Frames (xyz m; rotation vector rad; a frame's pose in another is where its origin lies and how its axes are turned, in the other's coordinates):
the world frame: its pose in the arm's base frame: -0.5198 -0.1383 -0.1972 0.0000 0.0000 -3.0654
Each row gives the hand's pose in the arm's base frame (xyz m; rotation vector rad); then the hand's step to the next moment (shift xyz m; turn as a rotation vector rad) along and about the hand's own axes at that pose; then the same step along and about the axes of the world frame.
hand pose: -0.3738 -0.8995 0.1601 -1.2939 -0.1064 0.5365
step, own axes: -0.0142 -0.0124 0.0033 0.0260 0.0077 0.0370
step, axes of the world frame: 0.0101 0.0046 0.0156 -0.0101 -0.0447 -0.0023
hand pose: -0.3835 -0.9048 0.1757 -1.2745 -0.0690 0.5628
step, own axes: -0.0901 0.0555 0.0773 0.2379 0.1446 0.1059
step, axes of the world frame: 0.1217 -0.0483 -0.0039 -0.1327 -0.2130 -0.1605
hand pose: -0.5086 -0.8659 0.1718 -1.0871 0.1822 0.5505
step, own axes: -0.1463 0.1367 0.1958 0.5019 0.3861 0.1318
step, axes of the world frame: 0.2048 -0.1862 0.0423 -0.2461 -0.3996 -0.4450
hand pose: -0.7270 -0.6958 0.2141 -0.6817 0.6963 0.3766
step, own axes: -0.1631 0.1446 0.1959 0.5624 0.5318 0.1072
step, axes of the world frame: 0.0856 -0.2302 0.1599 -0.2084 -0.4971 -0.5657
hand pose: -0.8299 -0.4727 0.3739 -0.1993 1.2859 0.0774
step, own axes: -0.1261 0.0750 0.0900 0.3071 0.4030 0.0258
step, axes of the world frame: -0.0442 -0.0943 0.1370 -0.0720 -0.3791 -0.3294
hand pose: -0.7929 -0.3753 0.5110 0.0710 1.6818 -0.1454
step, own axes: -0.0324 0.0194 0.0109 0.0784 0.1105 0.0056
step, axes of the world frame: -0.0185 -0.0176 0.0299 -0.0190 -0.1044 -0.0844
